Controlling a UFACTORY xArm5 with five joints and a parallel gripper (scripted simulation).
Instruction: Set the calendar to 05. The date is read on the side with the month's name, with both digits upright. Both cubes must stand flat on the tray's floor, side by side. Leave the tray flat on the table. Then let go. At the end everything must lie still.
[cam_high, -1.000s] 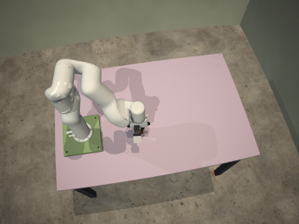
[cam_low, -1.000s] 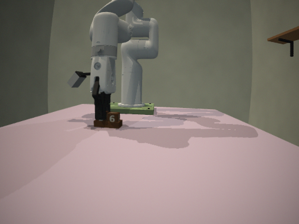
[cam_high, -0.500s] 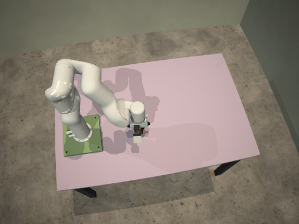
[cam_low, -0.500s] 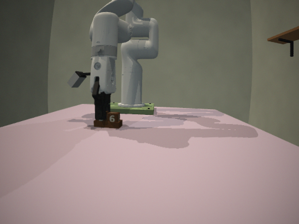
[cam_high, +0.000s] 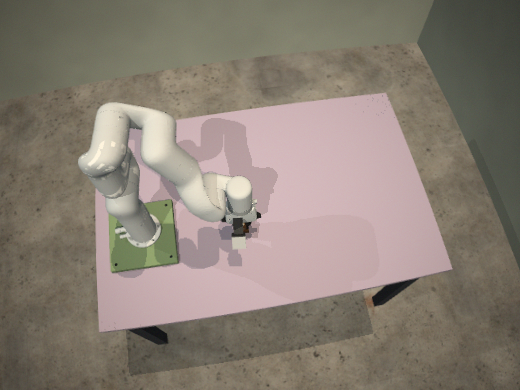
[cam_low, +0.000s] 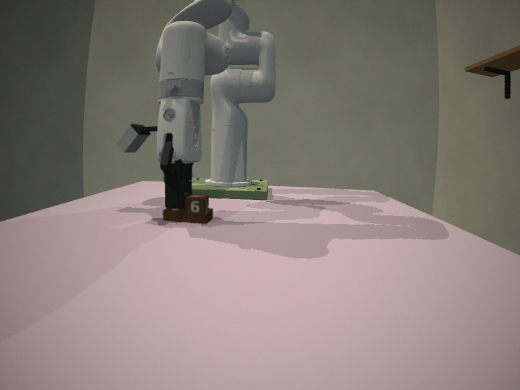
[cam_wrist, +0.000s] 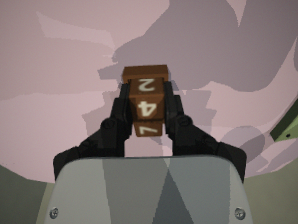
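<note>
The cube is 20 mm below my hand. The rest, counted from my hand: brown calendar tray (30 mm below, 20 mm to the left).
</note>
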